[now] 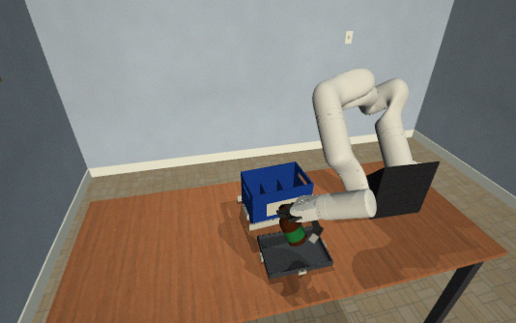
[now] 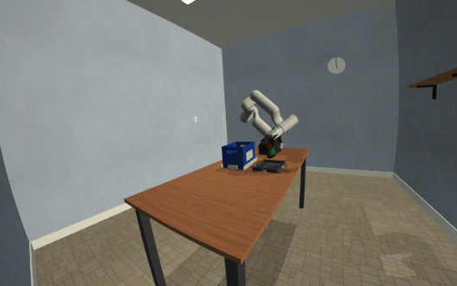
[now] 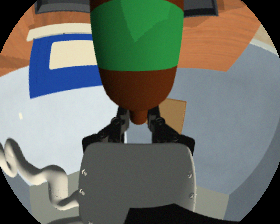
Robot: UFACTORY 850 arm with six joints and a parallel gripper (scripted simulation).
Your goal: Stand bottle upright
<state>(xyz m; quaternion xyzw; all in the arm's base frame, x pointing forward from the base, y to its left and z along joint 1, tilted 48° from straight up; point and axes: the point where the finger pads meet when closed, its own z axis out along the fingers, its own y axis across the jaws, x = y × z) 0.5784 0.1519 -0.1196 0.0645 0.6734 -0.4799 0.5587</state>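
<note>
Right now my hand is 20 mm past the bottle, 20 mm to the right of it and 50 mm above it. Also, from my hand: blue crate 20 mm behind, 250 mm to the right, 130 mm below; then tray 40 mm behind, 20 mm to the left, 200 mm below.
</note>
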